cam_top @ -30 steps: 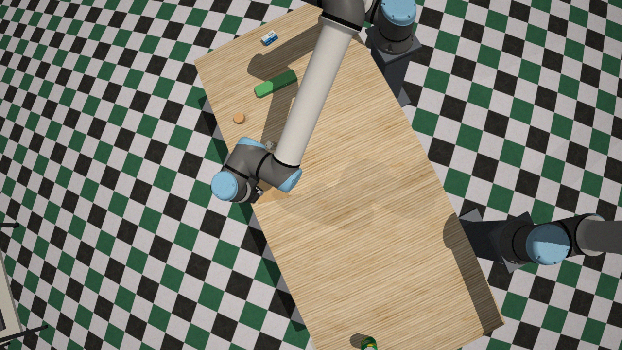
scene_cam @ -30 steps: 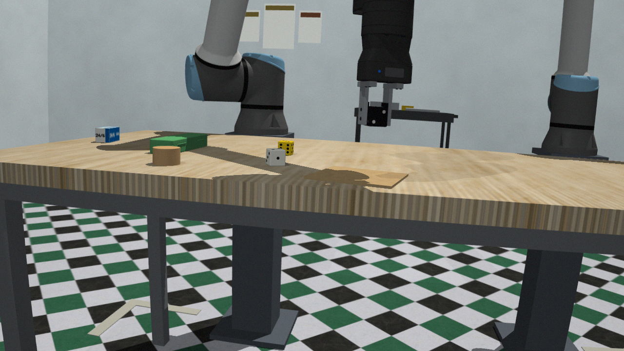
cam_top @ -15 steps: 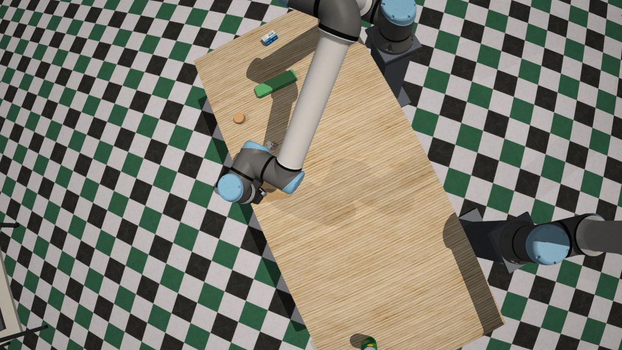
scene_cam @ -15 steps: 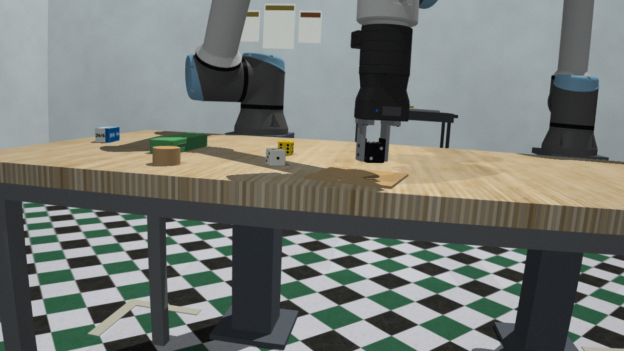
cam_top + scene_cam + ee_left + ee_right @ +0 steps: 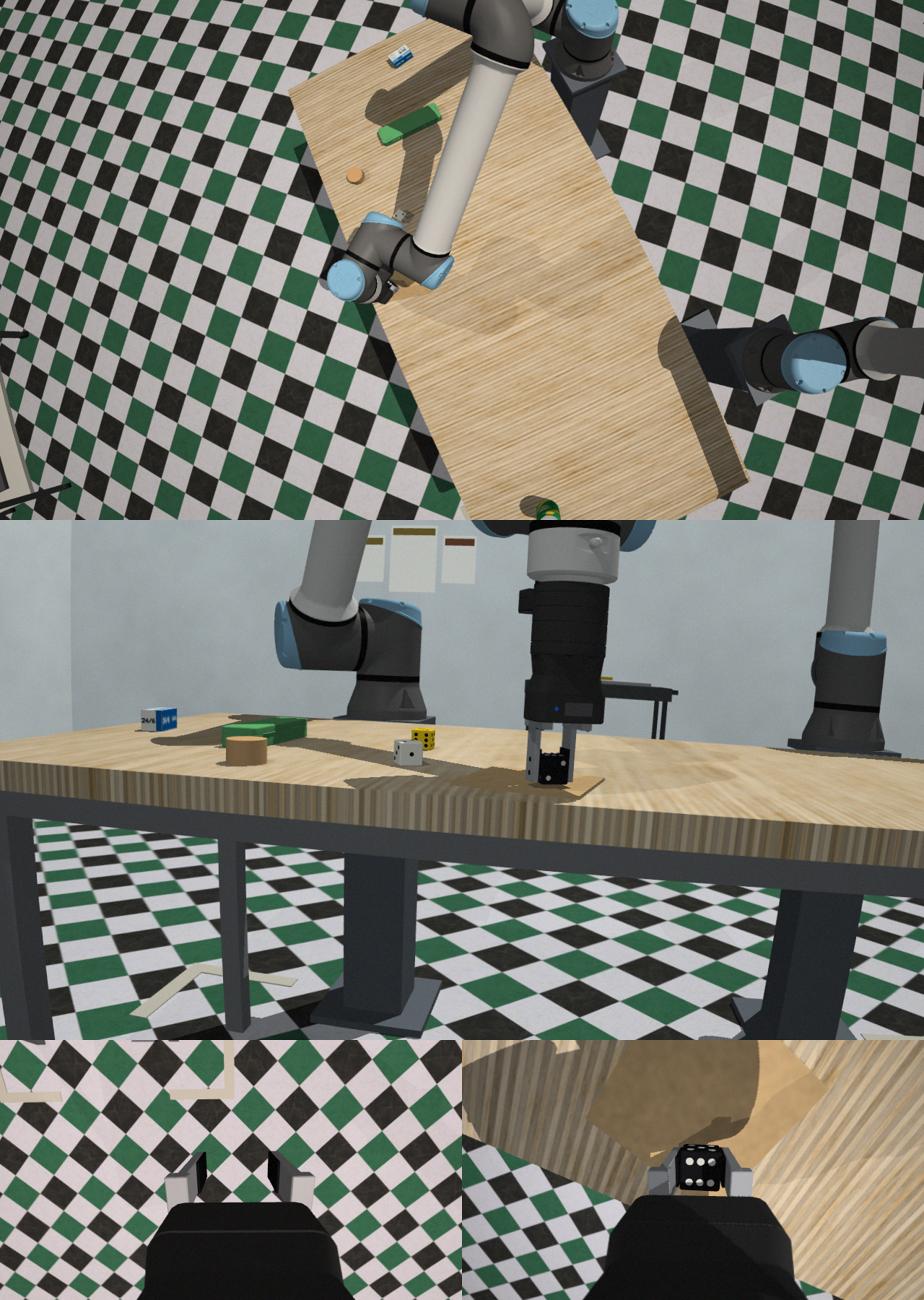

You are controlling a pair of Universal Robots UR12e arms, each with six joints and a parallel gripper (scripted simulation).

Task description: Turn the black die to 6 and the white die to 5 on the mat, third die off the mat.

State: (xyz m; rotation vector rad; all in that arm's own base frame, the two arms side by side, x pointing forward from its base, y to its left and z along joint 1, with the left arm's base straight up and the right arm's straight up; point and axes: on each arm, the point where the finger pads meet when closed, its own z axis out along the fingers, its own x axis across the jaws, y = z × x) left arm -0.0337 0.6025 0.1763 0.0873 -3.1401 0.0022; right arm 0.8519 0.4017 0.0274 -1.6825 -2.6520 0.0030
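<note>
Right now my right hand is right at the black die. The rest, counted from my right hand: yellow die 290 mm behind, 180 mm to the right, 10 mm below; then white die 120 mm behind, 170 mm to the right, 10 mm below; then tan mat 40 mm behind, 20 mm to the right, 30 mm below.
</note>
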